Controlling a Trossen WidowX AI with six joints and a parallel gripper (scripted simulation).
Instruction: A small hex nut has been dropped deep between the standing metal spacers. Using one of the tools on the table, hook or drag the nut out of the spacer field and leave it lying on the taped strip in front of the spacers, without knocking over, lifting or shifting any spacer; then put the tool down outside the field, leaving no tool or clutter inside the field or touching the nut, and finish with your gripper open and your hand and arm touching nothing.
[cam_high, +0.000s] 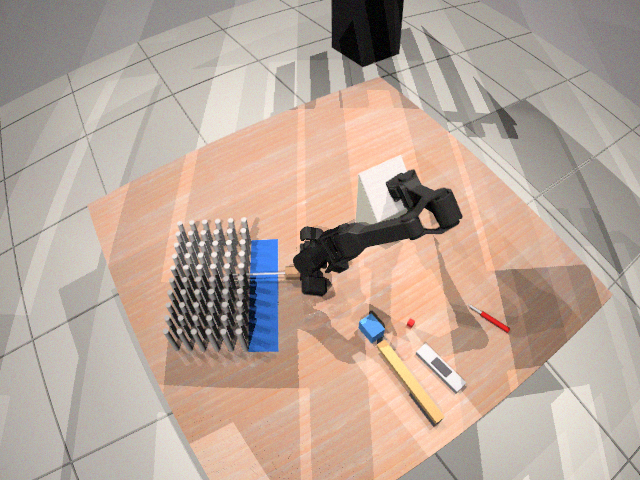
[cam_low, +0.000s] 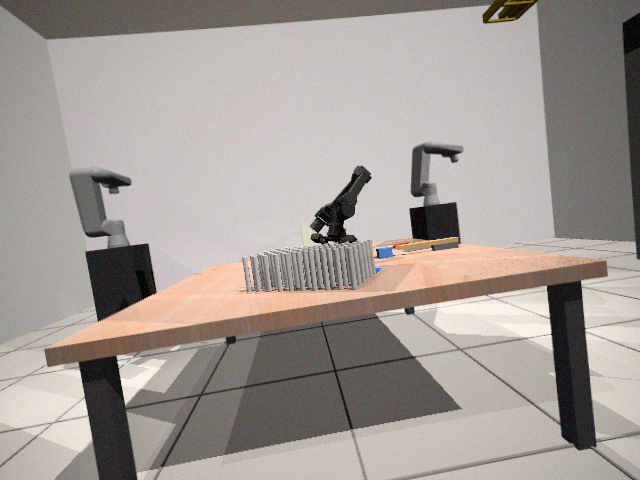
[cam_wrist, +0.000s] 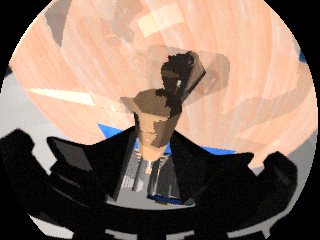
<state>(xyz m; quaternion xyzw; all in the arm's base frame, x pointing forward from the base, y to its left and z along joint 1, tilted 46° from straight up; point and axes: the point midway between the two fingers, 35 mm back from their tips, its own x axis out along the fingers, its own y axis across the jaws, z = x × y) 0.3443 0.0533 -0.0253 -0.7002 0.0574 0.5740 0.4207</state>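
My gripper tip is now 11 cm short of the blue taped strip, 3 cm to the left of it and 3 cm above it. From my gripper tip the other things lie so: red cube (15 cm behind, 29 cm to the left, 2 cm below); hex nut (23 cm ahead, 16 cm to the right, 3 cm below); blue block (5 cm behind, 24 cm to the left, 1 cm below).
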